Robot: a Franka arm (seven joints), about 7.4 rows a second.
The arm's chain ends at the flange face. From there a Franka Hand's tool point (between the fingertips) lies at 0.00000 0.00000 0.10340 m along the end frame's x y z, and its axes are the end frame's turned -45 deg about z.
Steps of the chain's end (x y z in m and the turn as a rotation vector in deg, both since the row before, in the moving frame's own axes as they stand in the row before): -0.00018 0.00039 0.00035 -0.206 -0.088 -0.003; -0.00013 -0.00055 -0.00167 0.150 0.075 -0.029; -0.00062 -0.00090 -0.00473 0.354 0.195 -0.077; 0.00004 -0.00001 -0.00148 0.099 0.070 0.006; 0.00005 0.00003 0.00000 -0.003 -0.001 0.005; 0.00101 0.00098 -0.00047 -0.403 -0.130 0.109; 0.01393 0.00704 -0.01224 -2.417 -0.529 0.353
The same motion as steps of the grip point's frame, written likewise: -0.00078 0.00030 0.00035 -0.083 -0.208 -0.003; 0.00058 -0.00058 -0.00167 0.053 0.159 -0.029; 0.00090 -0.00128 -0.00473 0.112 0.388 -0.077; 0.00025 -0.00002 -0.00148 0.021 0.120 0.006; 0.00001 0.00006 0.00000 -0.001 -0.003 0.005; -0.00066 0.00175 -0.00047 -0.193 -0.377 0.109; 0.00111 0.01722 -0.01234 -1.335 -2.083 0.353
